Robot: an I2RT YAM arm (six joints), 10 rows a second.
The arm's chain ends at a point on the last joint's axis. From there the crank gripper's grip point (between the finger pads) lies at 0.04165 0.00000 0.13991 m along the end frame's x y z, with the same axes.
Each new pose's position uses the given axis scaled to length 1; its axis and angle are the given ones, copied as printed.
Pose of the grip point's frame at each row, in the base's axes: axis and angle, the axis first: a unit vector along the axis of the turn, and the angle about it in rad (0 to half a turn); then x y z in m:
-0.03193, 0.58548, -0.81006, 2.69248, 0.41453, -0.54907, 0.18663
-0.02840, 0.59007, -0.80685, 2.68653, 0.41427, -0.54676, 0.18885
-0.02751, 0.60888, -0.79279, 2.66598, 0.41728, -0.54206, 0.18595
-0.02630, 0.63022, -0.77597, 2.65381, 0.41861, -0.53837, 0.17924
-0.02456, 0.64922, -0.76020, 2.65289, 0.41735, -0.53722, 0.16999
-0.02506, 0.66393, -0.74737, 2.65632, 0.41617, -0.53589, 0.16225
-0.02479, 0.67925, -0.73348, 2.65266, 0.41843, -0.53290, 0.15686
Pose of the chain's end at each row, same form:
-0.03193, 0.58548, -0.81006, 2.69248, 0.40953, -0.40875, 0.14669
-0.02840, 0.59007, -0.80685, 2.68653, 0.40925, -0.40597, 0.15062
-0.02751, 0.60888, -0.79279, 2.66598, 0.40948, -0.39981, 0.15412
-0.02630, 0.63022, -0.77597, 2.65381, 0.40865, -0.39479, 0.15487
-0.02456, 0.64922, -0.76020, 2.65289, 0.40651, -0.39270, 0.15251
-0.02506, 0.66393, -0.74737, 2.65632, 0.40469, -0.39087, 0.15016
-0.02479, 0.67925, -0.73348, 2.65266, 0.40573, -0.38761, 0.15052

